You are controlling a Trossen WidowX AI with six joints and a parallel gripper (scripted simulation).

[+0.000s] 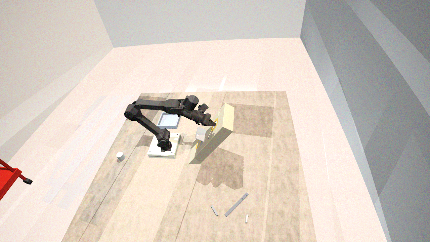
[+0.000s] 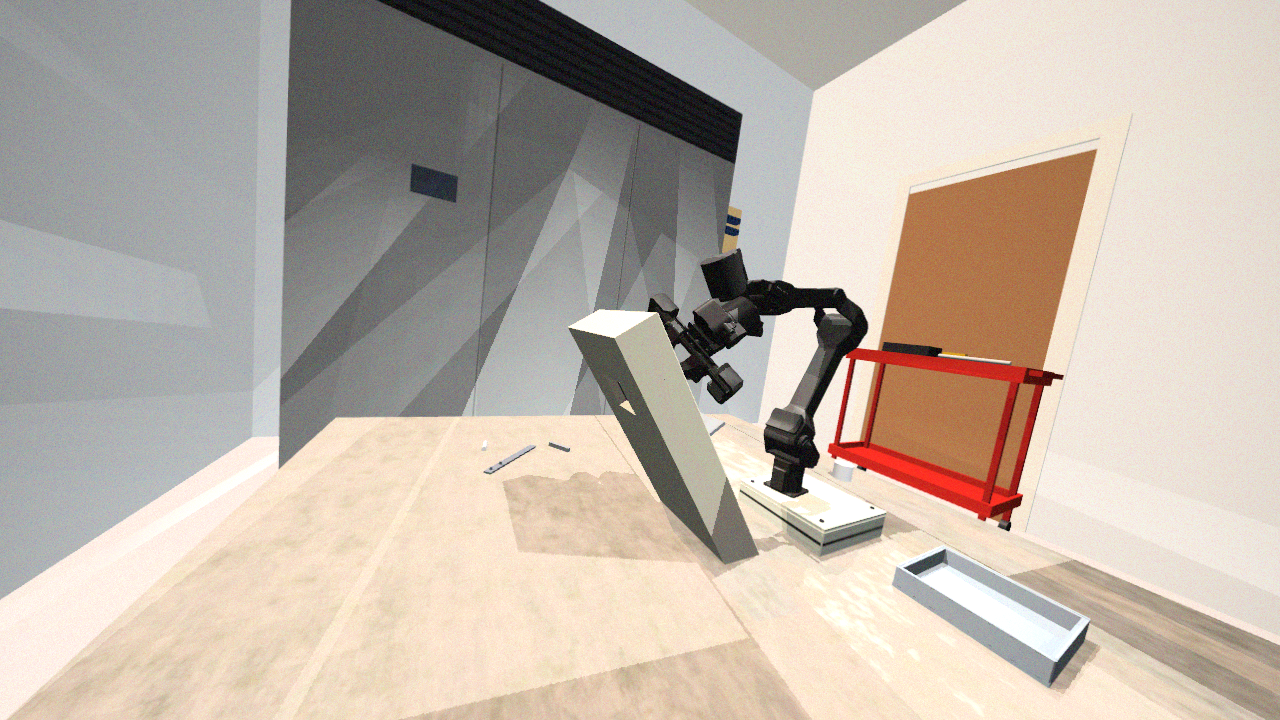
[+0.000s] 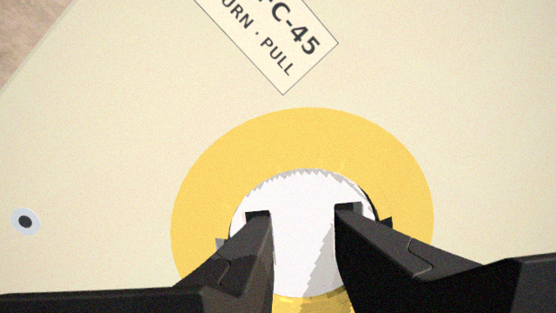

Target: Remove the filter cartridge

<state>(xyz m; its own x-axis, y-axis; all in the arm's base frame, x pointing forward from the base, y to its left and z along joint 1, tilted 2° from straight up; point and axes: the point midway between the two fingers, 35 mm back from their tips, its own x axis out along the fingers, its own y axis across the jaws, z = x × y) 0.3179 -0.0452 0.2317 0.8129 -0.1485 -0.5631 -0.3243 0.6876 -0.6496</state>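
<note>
The cream service panel lies 4 cm behind my gripper tip, 1 cm to the left of it and 8 cm below it. From my gripper tip the other things lie so: round filter cartridge: 1 cm ahead, 1 cm below; then blue-grey tray: 36 cm behind, 34 cm to the left, 25 cm below.
</note>
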